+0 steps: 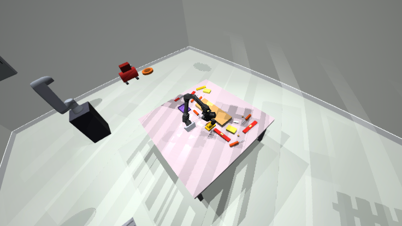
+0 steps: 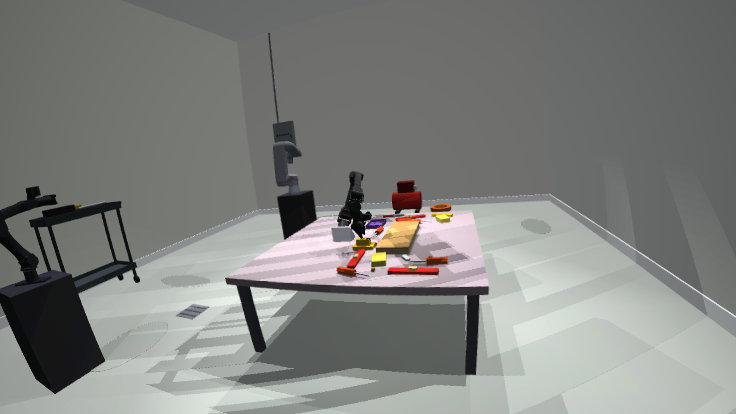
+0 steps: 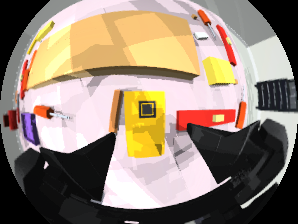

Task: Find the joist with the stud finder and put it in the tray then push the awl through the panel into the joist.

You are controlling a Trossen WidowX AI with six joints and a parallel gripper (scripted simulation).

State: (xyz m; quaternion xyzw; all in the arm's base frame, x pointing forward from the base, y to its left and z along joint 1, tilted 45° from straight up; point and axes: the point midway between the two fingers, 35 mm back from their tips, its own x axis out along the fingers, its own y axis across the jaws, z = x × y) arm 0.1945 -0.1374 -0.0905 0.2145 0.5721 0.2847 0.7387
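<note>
My gripper tip is 30 mm above the yellow stud finder and 10 mm short of it. Also, from my gripper tip: orange-handled awl (60 mm to the left, 60 mm below, 20 mm behind); purple tray (490 mm to the left, 70 mm behind, 60 mm below).
</note>
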